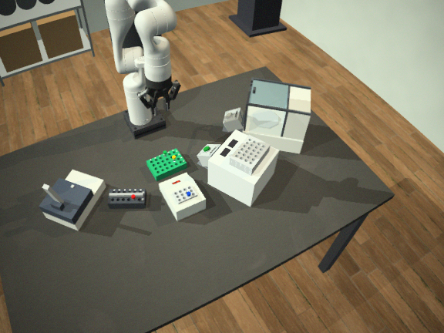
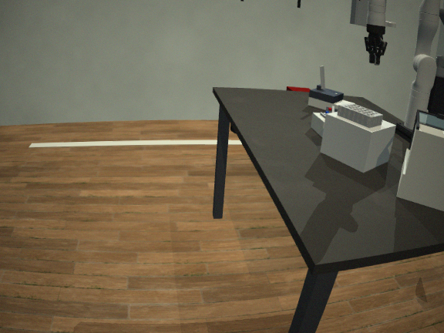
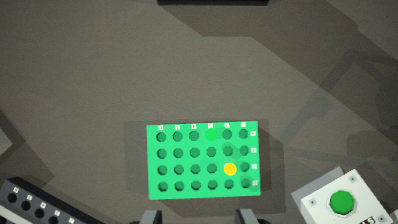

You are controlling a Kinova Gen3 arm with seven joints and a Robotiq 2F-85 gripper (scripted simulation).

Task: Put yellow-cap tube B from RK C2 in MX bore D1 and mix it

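The green-capped tube lies 50 mm behind my hand, 10 mm to the left of it and 290 mm below it. Round my hand: blue-capped tube (180 mm ahead, 10 mm to the left, 250 mm below); then green start key (20 mm ahead, 150 mm to the left, 240 mm below); then green rack RK (20 mm behind, 300 mm below).
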